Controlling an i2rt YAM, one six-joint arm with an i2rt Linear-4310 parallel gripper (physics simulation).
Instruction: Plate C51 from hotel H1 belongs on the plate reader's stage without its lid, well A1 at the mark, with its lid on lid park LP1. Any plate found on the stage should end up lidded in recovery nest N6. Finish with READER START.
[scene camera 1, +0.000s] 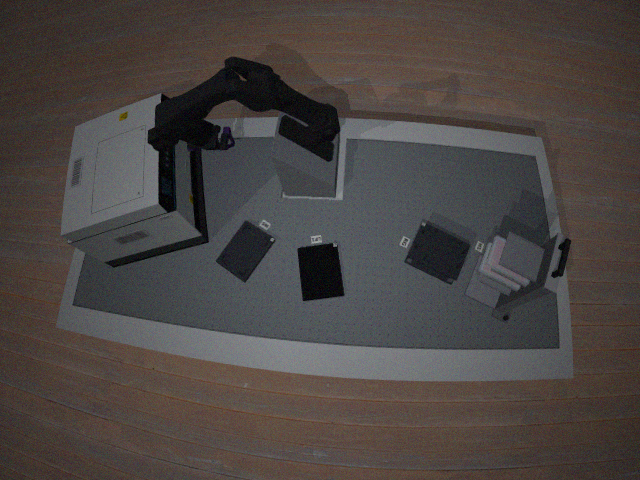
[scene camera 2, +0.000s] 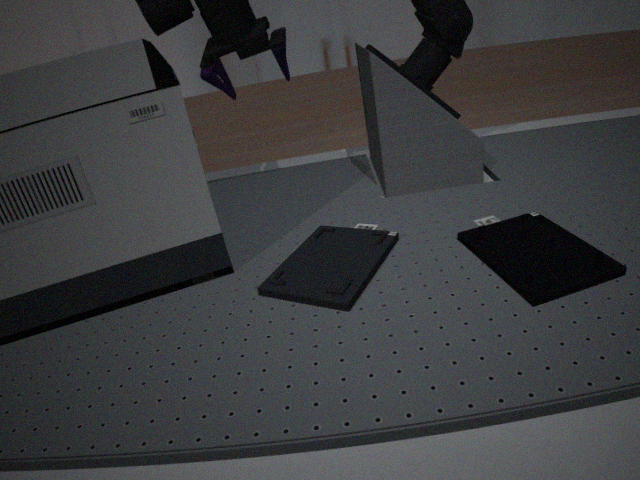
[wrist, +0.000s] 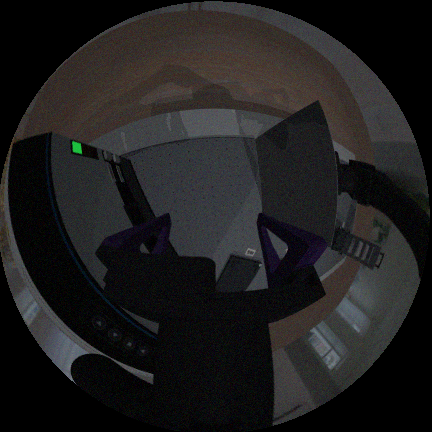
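Note:
My gripper is open and empty, raised in front of the plate reader. The reader's front shows a green light and several round buttons with arrow marks. I cannot make out its stage or a plate on it. Nest N6 is a dark plate holder and looks empty. Lid park LP1 is a flat black pad with nothing on it. At the far right, several pale, pinkish plates are in a hotel; their labels are unreadable.
A grey wedge-shaped block stands behind the pads, with the arm's base beside its dark sloping top. Another dark nest lies left of the hotel. A black handle is at the hotel's right side.

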